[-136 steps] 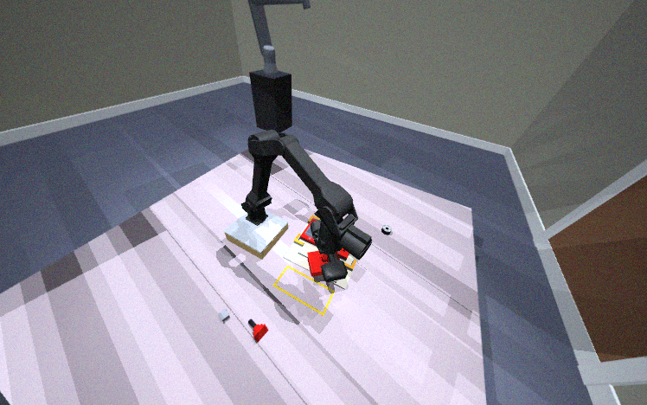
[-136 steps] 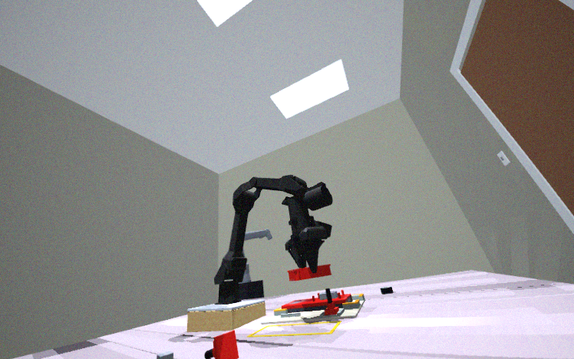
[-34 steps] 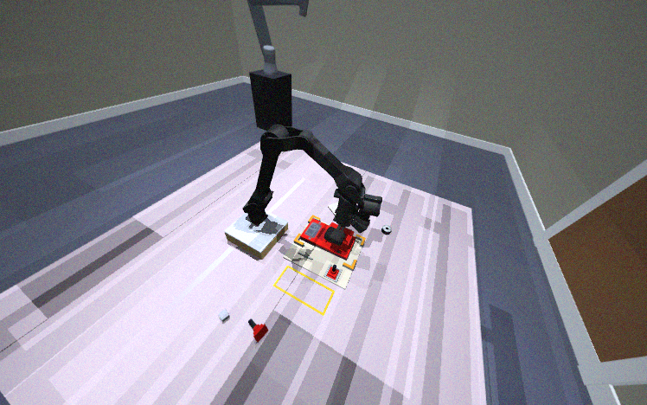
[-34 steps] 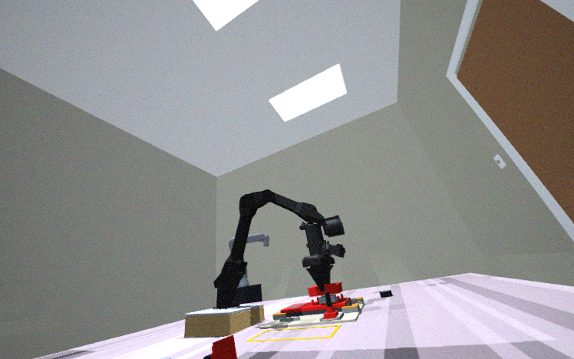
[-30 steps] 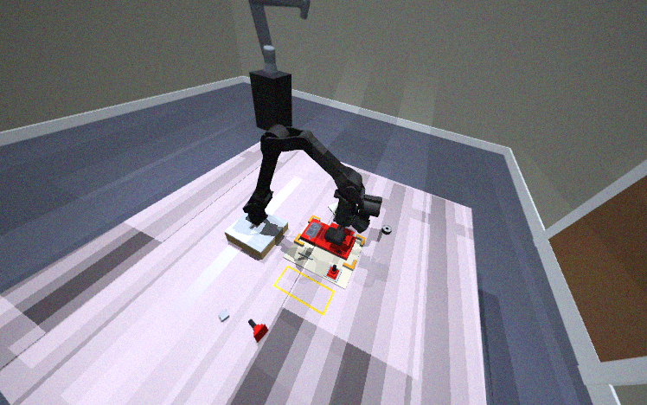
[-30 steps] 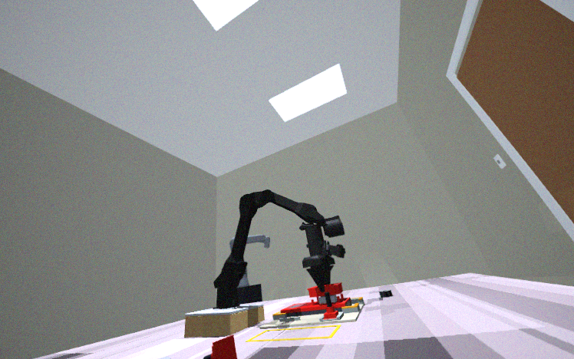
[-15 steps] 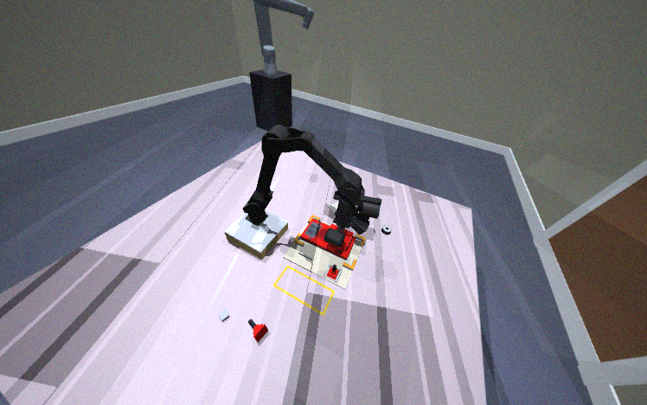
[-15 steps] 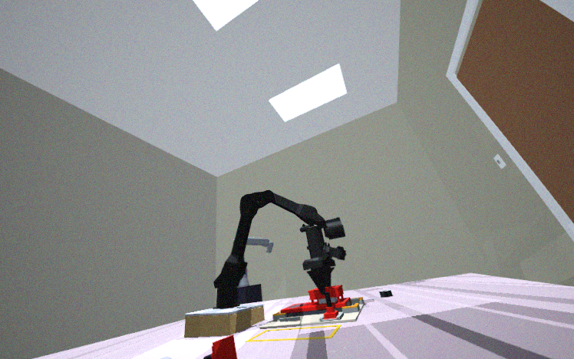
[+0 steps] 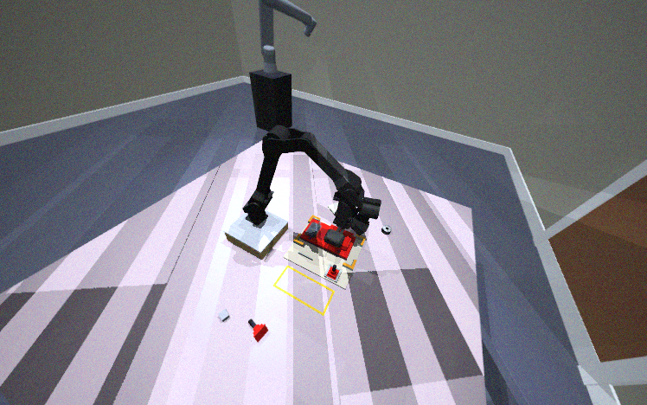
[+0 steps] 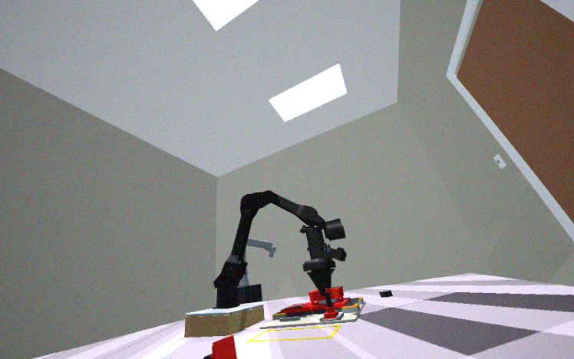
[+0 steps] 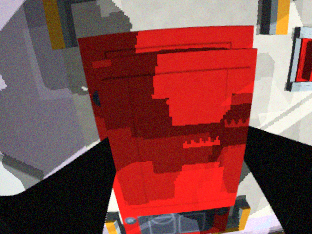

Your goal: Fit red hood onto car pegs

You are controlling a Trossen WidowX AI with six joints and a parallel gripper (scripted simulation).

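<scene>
Now: gripper tip 3 cm to the left of the cream jig, 3 cm above it and 2 cm past it. Round my gripper tip: small grey cube 41 cm to the right, 17 cm behind, 4 cm below; red hood 1 cm above; white card 18 cm to the left, 8 cm behind, 4 cm below.
</scene>
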